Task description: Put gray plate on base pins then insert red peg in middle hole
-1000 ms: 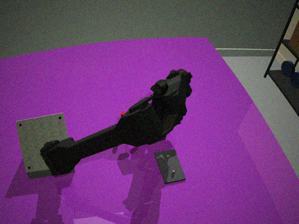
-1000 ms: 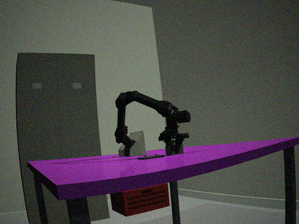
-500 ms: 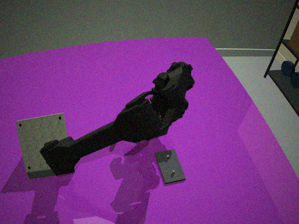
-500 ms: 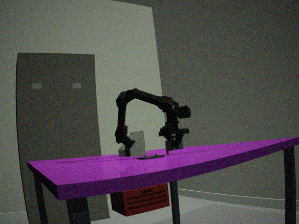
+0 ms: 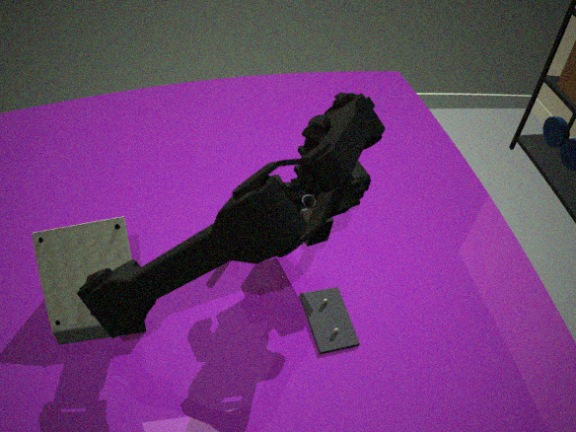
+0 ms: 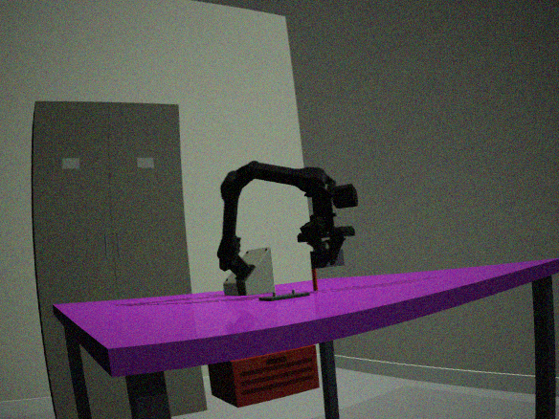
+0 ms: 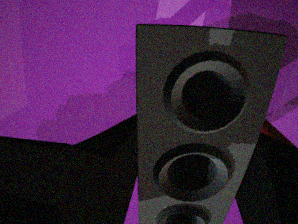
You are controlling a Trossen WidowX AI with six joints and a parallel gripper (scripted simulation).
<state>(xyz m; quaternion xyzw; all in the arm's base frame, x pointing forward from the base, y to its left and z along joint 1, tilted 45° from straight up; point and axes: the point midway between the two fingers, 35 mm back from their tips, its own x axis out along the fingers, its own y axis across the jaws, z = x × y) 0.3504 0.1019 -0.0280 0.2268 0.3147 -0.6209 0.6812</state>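
The flat base lies 16 cm to the right of my gripper tip and 7 cm below it. The rest, counted from my gripper tip: red peg 11 cm behind, 4 cm below, 2 cm to the left; then gray plate 3 cm above.
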